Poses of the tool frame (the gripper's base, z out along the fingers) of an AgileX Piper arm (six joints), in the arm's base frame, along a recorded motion.
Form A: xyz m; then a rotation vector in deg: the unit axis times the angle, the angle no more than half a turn.
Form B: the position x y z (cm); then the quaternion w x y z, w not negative. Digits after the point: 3 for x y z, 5 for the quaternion.
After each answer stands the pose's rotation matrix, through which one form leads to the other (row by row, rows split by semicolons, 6 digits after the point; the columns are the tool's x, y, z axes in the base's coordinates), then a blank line. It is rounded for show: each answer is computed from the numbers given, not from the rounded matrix.
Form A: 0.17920, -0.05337, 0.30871, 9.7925, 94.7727, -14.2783
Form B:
17.920, -5.337, 30.871, 0.66691, 0.07574, 0.73300, -0.11043
-0.098976 0.258332 0.960973; -0.036266 0.964137 -0.262917; -0.994429 -0.060873 -0.086058

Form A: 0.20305, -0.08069, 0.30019, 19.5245, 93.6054, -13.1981
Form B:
20.305, -8.069, 30.019, 0.66571, 0.15094, 0.72363, -0.10203
-0.068099 0.354289 0.932653; 0.082600 0.933616 -0.348623; -0.994253 0.053297 -0.092843

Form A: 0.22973, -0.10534, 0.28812, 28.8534, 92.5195, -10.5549
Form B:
22.973, -10.534, 28.812, 0.65943, 0.22250, 0.71346, -0.08139
-0.031294 0.424836 0.904729; 0.210144 0.887737 -0.409589; -0.977170 0.177306 -0.117057

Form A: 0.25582, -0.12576, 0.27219, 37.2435, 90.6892, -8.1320
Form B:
25.582, -12.576, 27.219, 0.65358, 0.28653, 0.69772, -0.06256
0.018544 0.481623 0.876182; 0.318060 0.827968 -0.461852; -0.947889 0.287243 -0.137832

